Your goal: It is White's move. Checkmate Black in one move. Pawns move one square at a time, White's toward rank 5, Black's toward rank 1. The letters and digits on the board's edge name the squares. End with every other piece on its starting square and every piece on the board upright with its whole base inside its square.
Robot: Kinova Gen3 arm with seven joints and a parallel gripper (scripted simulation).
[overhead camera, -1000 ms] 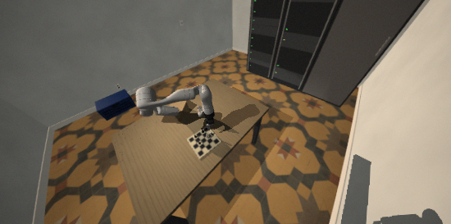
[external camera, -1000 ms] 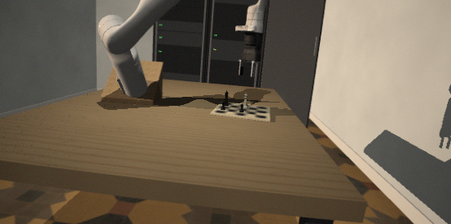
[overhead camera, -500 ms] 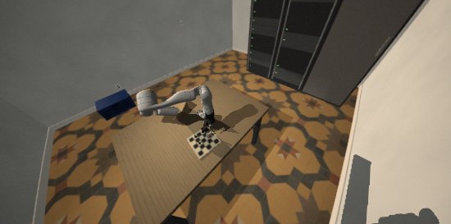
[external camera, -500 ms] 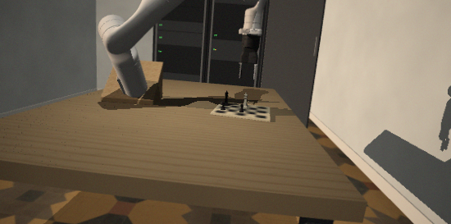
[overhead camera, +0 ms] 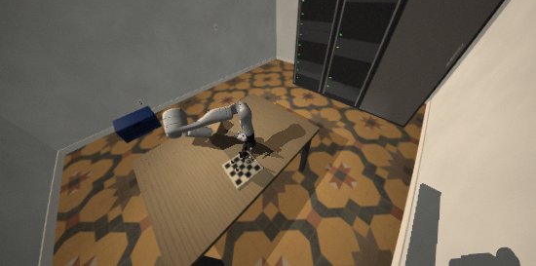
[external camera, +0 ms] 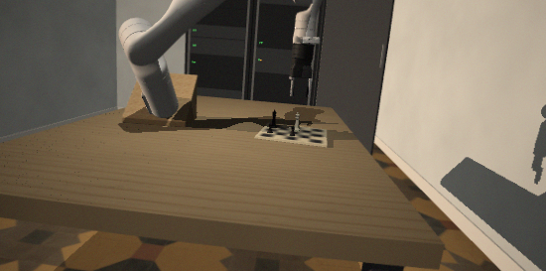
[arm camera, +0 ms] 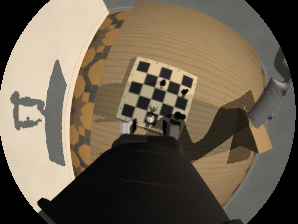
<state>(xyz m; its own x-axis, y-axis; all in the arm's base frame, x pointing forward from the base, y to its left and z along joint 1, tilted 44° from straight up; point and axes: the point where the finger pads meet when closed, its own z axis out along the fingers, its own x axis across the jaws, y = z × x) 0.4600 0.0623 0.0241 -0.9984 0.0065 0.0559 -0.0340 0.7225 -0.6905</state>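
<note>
The white piece lies 100 mm below my hand, 40 mm to the right of it and 10 mm behind it. The rest, counted from my hand: tall black piece 100 mm below, 90 mm behind, 20 mm to the right; chessboard 130 mm below, 70 mm to the right, 20 mm behind.
</note>
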